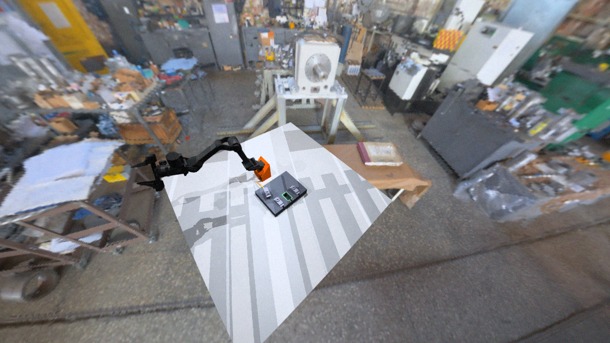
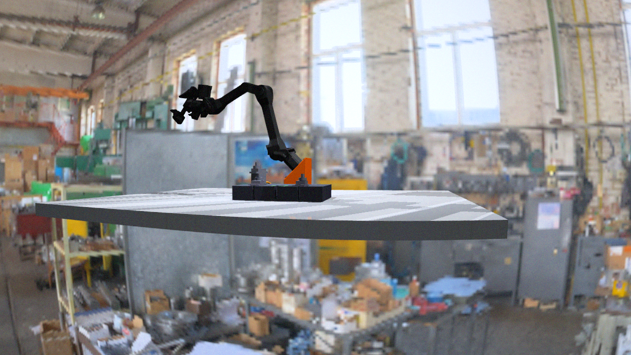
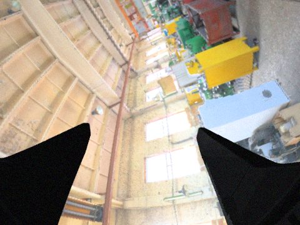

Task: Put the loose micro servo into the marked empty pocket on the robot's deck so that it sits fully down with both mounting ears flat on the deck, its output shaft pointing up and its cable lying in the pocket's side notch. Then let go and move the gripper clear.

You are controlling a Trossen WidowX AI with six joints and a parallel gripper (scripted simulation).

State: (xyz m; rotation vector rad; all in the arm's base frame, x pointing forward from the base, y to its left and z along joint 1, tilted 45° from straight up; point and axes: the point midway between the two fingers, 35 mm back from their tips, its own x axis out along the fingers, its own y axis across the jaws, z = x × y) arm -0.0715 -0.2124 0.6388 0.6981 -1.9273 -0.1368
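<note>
My gripper tip is 300 mm short of the dark deck, 630 mm to the right of it and 390 mm above it.
</note>
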